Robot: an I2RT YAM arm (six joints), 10 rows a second.
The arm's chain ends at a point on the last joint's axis. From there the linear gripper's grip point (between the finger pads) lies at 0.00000 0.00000 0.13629 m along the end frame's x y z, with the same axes.
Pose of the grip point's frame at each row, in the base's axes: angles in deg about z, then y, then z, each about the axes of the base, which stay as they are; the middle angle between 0 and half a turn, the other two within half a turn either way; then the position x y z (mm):
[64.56, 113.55, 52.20, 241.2, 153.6, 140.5]
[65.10, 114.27, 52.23, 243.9, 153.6, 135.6]
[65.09, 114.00, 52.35, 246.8, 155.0, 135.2]
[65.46, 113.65, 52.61, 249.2, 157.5, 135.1]
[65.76, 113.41, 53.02, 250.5, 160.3, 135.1]
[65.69, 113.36, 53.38, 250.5, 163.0, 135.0]
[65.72, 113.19, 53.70, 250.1, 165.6, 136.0]
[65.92, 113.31, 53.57, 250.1, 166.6, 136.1]
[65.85, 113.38, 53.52, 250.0, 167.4, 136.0]
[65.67, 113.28, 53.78, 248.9, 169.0, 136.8]
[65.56, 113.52, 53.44, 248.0, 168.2, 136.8]
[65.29, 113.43, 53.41, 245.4, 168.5, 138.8]
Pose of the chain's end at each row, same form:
[64.56, 113.55, 52.20, 164.6, 54.9, 195.0]
[65.10, 114.27, 52.23, 167.8, 55.4, 191.6]
[65.09, 114.00, 52.35, 170.7, 56.4, 190.6]
[65.46, 113.65, 52.61, 173.4, 58.3, 189.8]
[65.76, 113.41, 53.02, 175.3, 60.4, 189.2]
[65.69, 113.36, 53.38, 175.9, 62.6, 189.0]
[65.72, 113.19, 53.70, 175.9, 64.6, 189.7]
[65.92, 113.31, 53.57, 175.8, 65.9, 190.0]
[65.85, 113.38, 53.52, 175.6, 66.8, 190.1]
[65.67, 113.28, 53.78, 174.9, 68.0, 190.7]
[65.56, 113.52, 53.44, 173.6, 67.8, 191.2]
[65.29, 113.43, 53.41, 170.9, 68.1, 193.0]

